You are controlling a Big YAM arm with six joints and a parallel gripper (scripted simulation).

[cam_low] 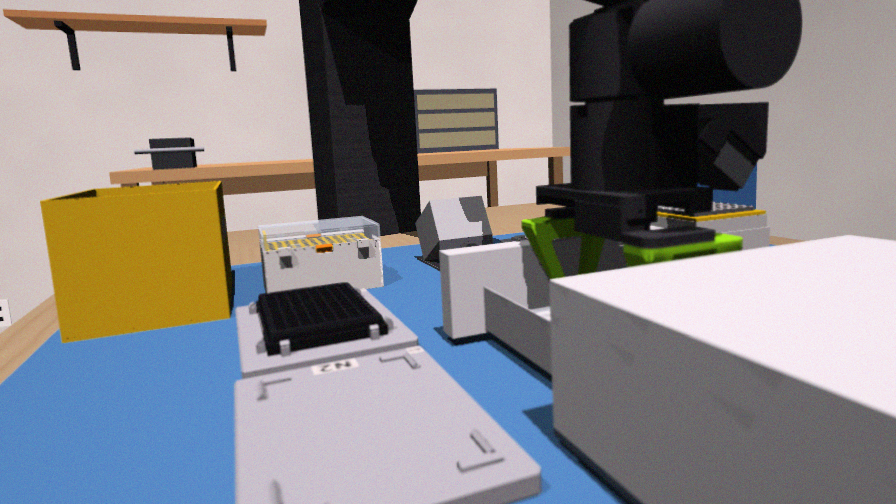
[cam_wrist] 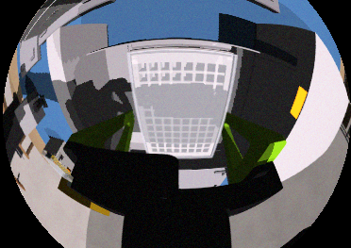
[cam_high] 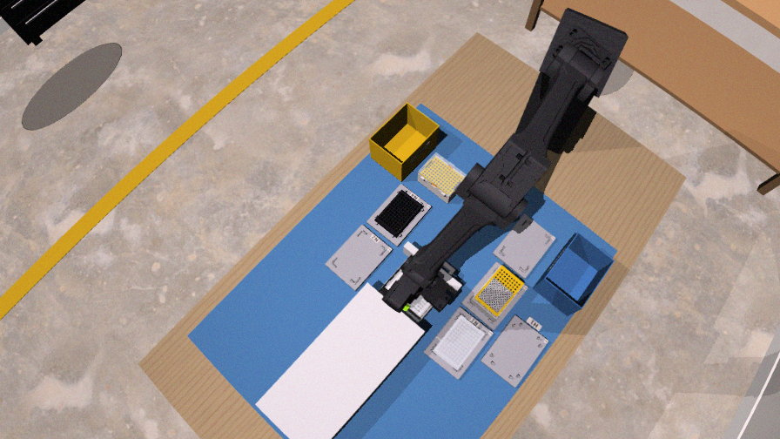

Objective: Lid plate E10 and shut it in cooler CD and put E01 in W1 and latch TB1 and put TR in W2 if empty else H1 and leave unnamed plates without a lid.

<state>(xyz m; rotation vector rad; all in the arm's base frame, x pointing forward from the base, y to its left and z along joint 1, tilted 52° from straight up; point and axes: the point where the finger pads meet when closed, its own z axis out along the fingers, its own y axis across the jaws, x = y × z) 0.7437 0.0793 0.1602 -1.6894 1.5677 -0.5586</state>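
Now: the clear lid 10 mm to the left of my hand. The rest, counted from my hand: white assay plate 10 mm to the left; then white cooler CD 160 mm ahead, 40 mm to the left, 10 mm above; then cooler drawer 40 mm ahead, 10 mm to the left.
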